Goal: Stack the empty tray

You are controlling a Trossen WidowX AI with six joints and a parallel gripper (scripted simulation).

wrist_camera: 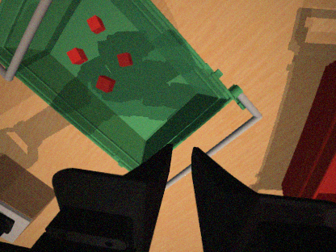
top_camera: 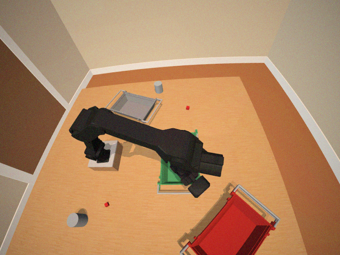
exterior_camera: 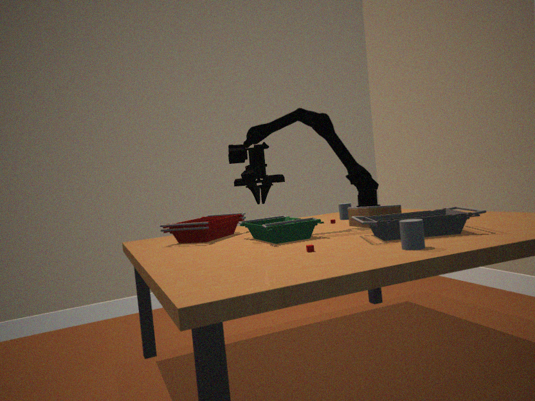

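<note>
Now: the grey tray 27 cm behind my gripper tip, 48 cm to the left of it and 8 cm below it. From my gripper tip the other things lie so: red block 36 cm behind, 8 cm to the right, 12 cm below.
</note>
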